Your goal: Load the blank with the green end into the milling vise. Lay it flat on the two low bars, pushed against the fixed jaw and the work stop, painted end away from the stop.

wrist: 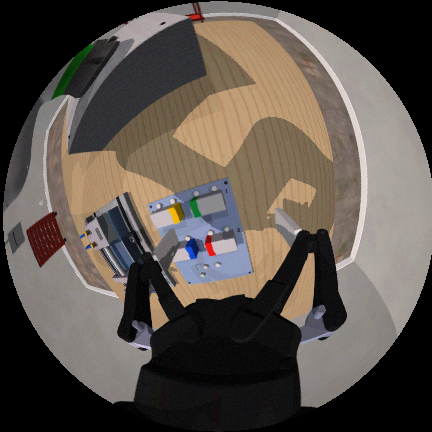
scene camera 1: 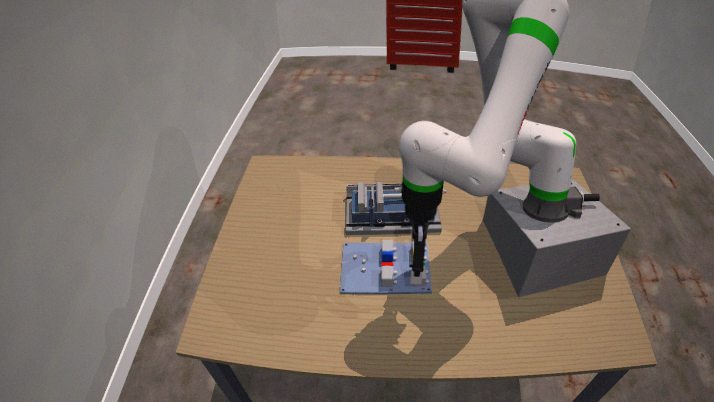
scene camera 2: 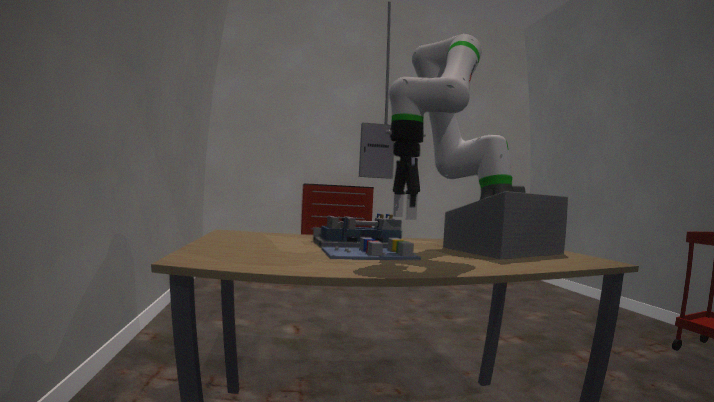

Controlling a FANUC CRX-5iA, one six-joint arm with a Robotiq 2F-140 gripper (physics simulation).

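Note:
The blank with the green end [scene camera 1: 424,264] [scene camera 2: 405,248] [wrist: 212,204] lies on the blue plate [scene camera 1: 350,280] [scene camera 2: 332,254] [wrist: 242,262], its green end facing the yellow-ended blank. My gripper [scene camera 1: 418,272] [scene camera 2: 405,212] [wrist: 224,227] is wide open and empty, above the plate. In scene camera 1 it partly covers the green-ended blank. In the wrist view this blank lies above the line between the fingertips. The milling vise [scene camera 1: 360,217] [scene camera 2: 330,232] [wrist: 117,235] stands behind the plate, with two upright grey jaws apart; the arm hides part of it in scene camera 1. The low bars cannot be made out.
The yellow-ended [wrist: 165,216], blue-ended [scene camera 1: 387,256] [wrist: 191,248] and red-ended [scene camera 1: 387,276] [wrist: 225,244] blanks share the plate with small round pegs. The grey robot pedestal [scene camera 1: 560,255] [scene camera 2: 532,225] [wrist: 145,90] stands to the right in the scene views. A red cabinet [scene camera 1: 424,35] [scene camera 2: 337,200] stands beyond the table.

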